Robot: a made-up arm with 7 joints.
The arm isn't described. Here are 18 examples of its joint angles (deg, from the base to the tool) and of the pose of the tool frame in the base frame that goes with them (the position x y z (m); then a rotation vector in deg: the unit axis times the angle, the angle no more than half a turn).
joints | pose
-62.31 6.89 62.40 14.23 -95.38 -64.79 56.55 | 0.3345 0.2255 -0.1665 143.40 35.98 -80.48
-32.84 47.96 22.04 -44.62 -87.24 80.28 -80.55 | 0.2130 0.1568 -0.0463 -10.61 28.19 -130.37
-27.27 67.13 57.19 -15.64 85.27 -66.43 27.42 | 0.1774 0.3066 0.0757 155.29 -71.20 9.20
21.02 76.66 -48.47 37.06 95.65 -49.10 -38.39 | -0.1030 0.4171 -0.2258 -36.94 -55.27 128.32
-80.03 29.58 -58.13 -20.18 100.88 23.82 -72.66 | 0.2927 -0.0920 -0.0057 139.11 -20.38 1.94
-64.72 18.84 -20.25 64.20 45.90 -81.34 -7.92 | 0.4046 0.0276 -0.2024 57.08 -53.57 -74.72
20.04 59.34 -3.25 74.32 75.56 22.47 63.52 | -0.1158 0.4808 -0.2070 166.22 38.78 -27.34
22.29 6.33 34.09 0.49 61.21 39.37 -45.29 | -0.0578 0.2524 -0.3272 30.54 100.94 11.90
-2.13 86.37 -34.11 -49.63 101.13 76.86 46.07 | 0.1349 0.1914 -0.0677 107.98 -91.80 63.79
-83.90 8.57 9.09 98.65 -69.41 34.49 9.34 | 0.4476 -0.0156 -0.2040 -59.80 65.97 1.14
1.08 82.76 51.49 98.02 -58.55 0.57 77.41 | -0.0350 0.5333 -0.0632 -8.74 17.34 175.52
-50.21 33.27 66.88 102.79 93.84 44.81 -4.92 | 0.2514 0.2654 -0.3477 40.52 103.89 10.51
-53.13 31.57 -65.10 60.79 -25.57 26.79 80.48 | 0.3481 0.1671 -0.3332 86.10 10.10 54.48
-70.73 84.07 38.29 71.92 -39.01 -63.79 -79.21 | 0.1442 0.4709 0.1319 65.78 -61.74 7.67
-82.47 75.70 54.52 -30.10 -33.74 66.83 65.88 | 0.0651 0.2771 0.2170 -29.44 -66.62 87.02
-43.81 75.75 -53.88 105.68 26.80 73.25 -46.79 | 0.0862 0.4842 -0.0215 24.46 139.01 102.93
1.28 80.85 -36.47 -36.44 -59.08 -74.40 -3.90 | 0.1272 0.2017 -0.1139 -24.62 -35.68 -41.93
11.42 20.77 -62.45 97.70 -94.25 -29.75 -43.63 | -0.1878 0.2549 -0.4016 -12.28 76.05 8.54
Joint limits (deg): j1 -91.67..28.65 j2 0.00..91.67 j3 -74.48..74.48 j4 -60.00..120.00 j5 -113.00..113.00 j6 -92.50..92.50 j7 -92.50..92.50
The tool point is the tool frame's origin. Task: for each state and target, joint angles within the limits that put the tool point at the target. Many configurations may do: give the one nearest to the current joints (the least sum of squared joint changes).
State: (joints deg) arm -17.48 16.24 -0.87 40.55 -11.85 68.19 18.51
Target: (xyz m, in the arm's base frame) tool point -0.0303 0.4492 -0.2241
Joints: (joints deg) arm 10.35 59.85 7.88 49.10 -6.64 80.07 18.51
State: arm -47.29 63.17 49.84 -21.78 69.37 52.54 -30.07
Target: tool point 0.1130 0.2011 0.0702
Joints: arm -42.46 52.92 37.54 -58.69 74.82 46.16 -30.07
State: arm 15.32 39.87 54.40 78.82 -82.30 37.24 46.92
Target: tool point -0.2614 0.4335 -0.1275
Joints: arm 28.65 61.65 29.97 109.44 -79.46 11.83 46.92
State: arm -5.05 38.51 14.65 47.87 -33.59 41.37 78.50
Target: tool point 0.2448 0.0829 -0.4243
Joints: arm -31.19 7.32 8.50 56.34 -33.56 34.99 78.50
